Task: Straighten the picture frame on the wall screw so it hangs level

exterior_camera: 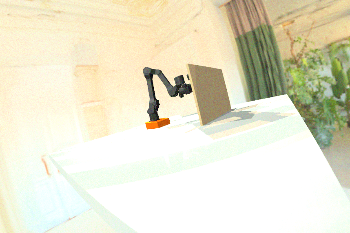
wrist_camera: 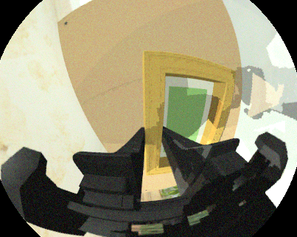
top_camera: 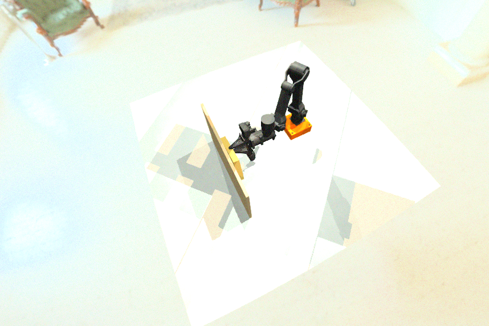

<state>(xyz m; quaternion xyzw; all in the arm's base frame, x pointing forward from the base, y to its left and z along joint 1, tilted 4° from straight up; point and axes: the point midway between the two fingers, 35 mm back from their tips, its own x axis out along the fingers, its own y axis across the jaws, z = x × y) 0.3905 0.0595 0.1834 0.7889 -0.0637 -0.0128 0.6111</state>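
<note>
Right now my gripper tip is 5 cm above the gold picture frame, 1 cm to the right of it and 1 cm short of it. Also, from my gripper tip: tan wall panel 6 cm below, 2 cm ahead, 1 cm to the left.
</note>
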